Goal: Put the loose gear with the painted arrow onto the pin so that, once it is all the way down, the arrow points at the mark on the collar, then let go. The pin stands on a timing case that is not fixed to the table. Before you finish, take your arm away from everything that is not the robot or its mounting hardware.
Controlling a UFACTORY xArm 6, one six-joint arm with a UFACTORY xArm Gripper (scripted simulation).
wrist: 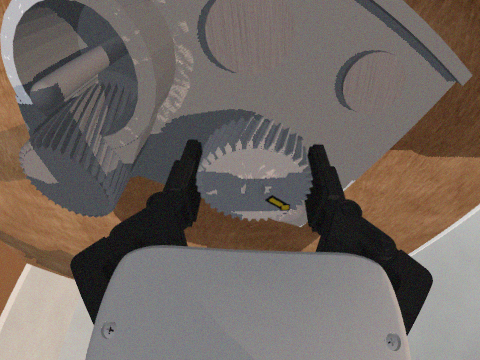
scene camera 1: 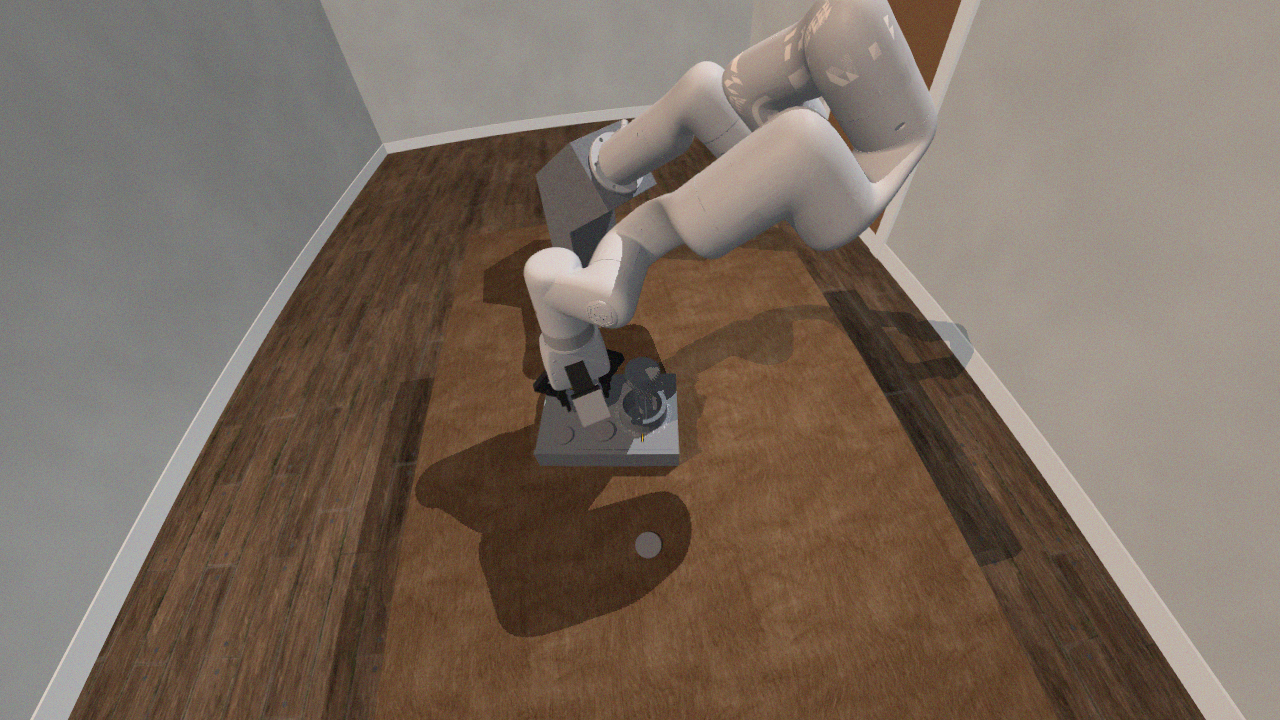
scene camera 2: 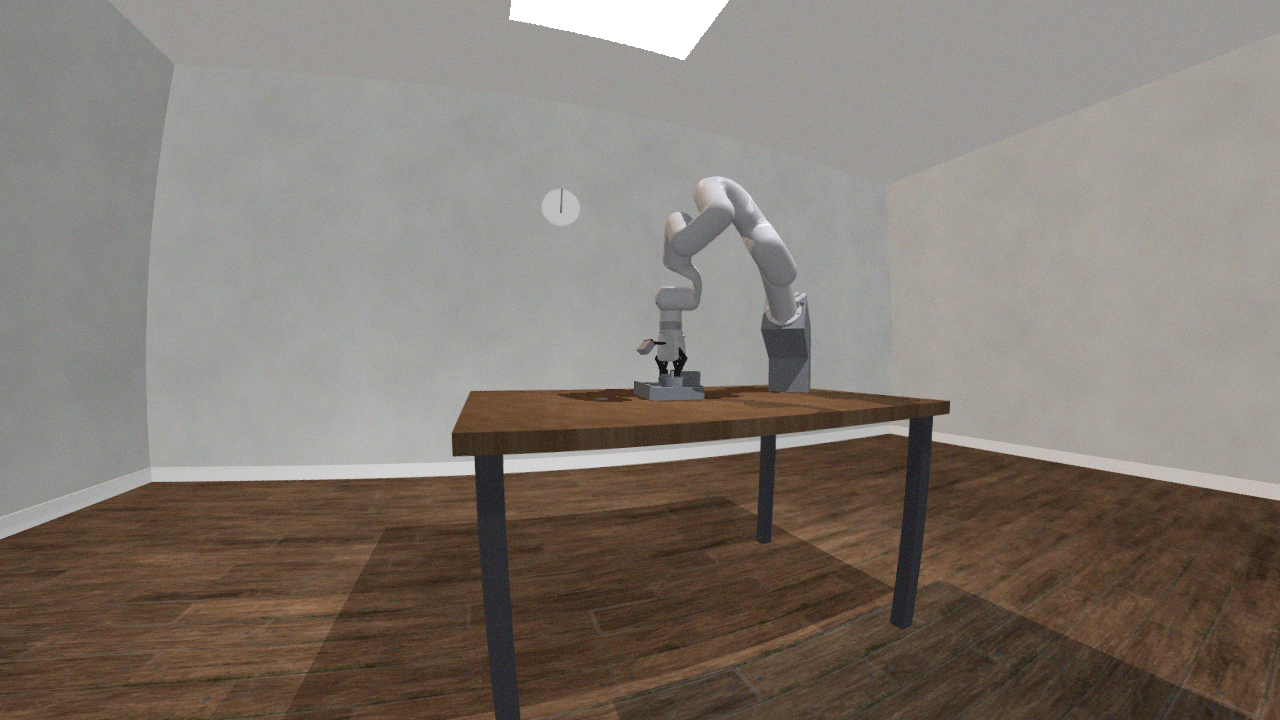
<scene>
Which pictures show the gripper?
The wrist view, scene camera 1 and scene camera 2: all of them.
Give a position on a grey timing case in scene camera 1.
At 646,425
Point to a grey gear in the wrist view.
253,151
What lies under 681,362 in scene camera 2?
The gripper.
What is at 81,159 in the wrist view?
A grey timing case.
</scene>
